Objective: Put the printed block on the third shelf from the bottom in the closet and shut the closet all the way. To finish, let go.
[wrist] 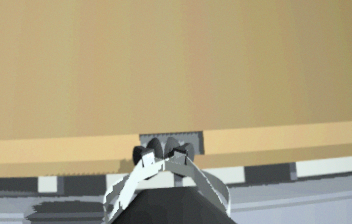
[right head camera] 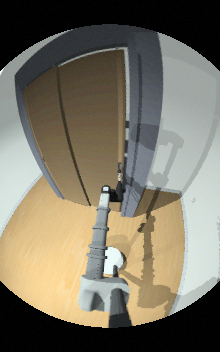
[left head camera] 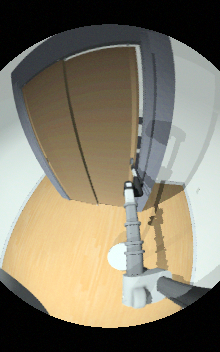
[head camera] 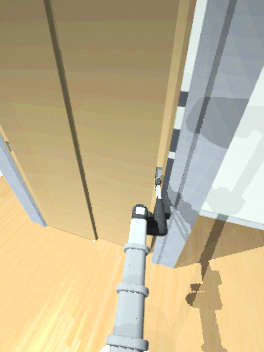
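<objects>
Wooden sliding door: [wrist: 245, 90] and [head camera: 147, 154], same spot.
</objects>
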